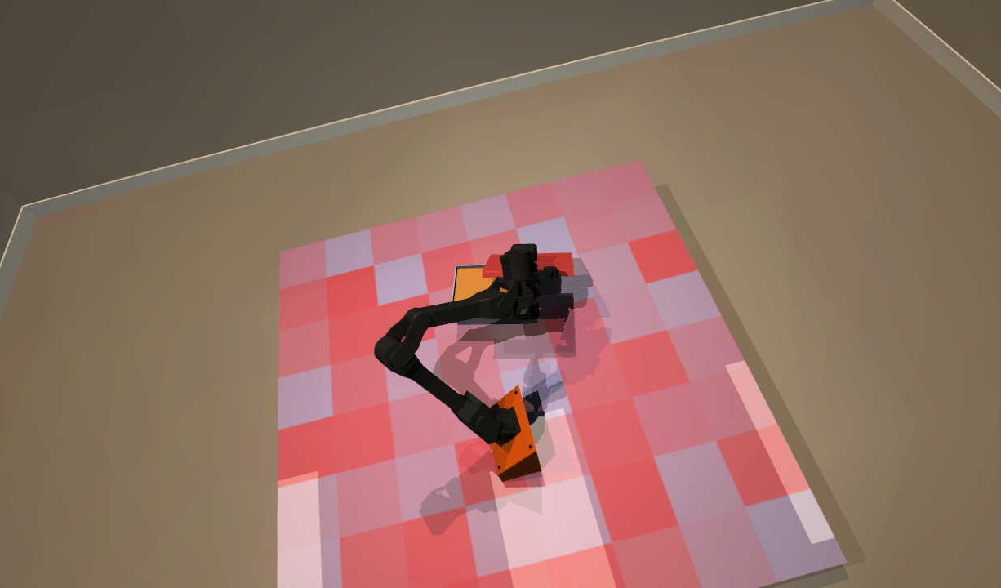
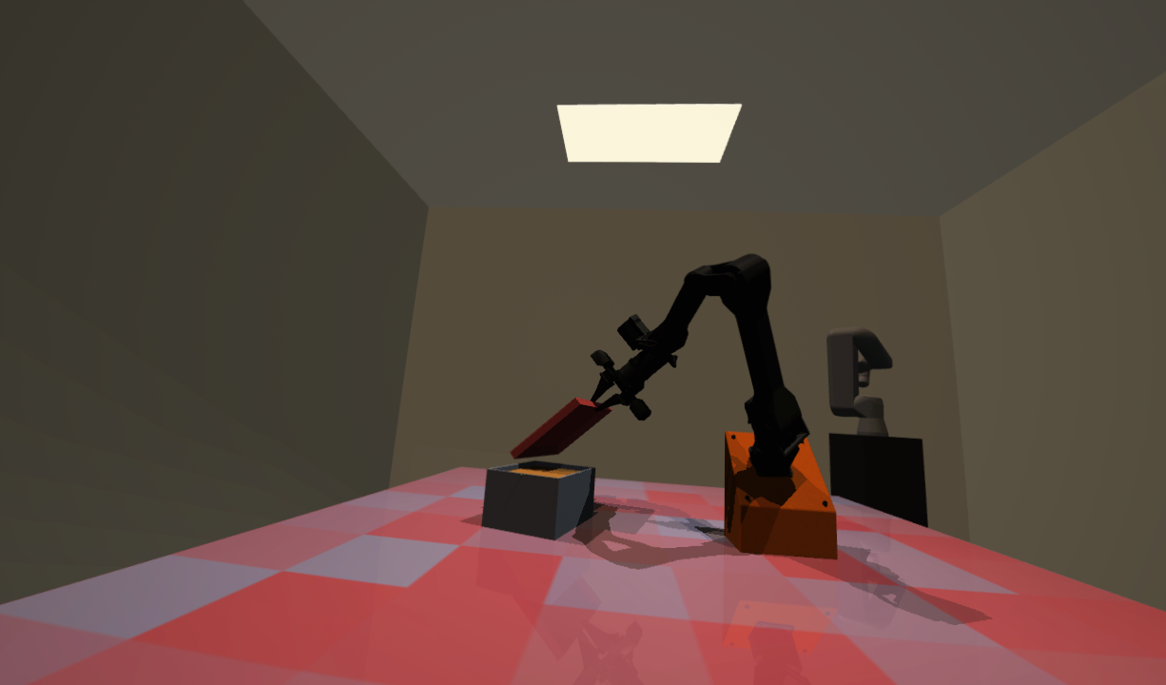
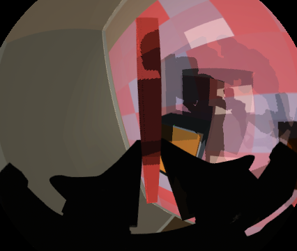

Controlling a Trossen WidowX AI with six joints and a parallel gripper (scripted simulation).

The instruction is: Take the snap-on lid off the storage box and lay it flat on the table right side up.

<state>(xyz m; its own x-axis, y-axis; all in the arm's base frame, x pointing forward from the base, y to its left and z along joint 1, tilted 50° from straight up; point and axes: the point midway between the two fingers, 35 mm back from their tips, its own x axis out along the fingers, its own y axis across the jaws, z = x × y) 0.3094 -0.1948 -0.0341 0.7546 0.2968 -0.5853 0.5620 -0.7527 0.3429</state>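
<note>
The lid is 6 cm ahead of my gripper tip, 2 cm to the right of it and 5 cm below it. Also, from my gripper tip: storage box: 9 cm ahead, 11 cm to the left, 18 cm below.
</note>
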